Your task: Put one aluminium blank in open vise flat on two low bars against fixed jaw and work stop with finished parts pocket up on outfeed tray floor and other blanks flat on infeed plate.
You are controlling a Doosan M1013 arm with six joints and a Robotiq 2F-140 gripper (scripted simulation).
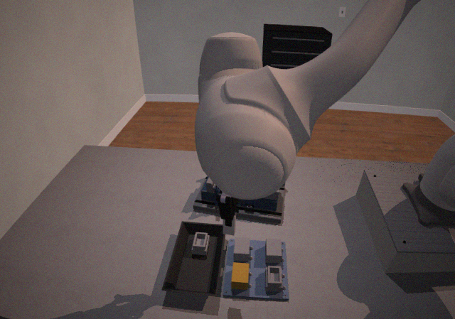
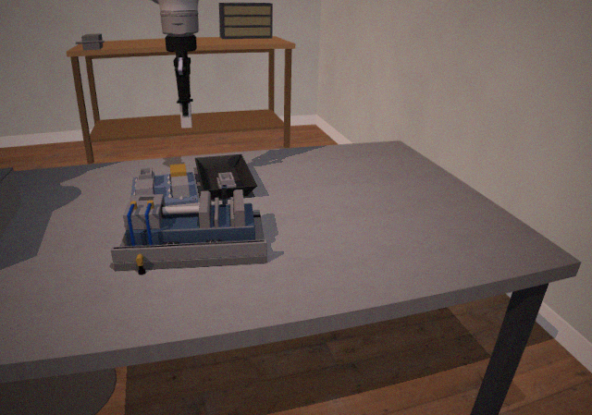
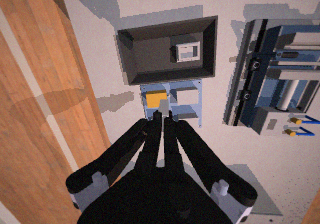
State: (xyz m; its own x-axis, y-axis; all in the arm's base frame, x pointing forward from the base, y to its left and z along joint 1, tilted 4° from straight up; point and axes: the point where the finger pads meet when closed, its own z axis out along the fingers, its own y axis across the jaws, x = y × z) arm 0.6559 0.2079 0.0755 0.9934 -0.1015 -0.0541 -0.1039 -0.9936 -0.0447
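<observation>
Right now the brass blank is 180 mm below my hand, 30 mm to the left of it and 30 mm behind it. From my hand the other things lie so: blue vise: 300 mm to the right, 160 mm below, 10 mm behind; aluminium blank: 180 mm below, 60 mm to the right, 30 mm behind; infeed plate: 200 mm below, 80 mm behind, 20 mm to the right.
</observation>
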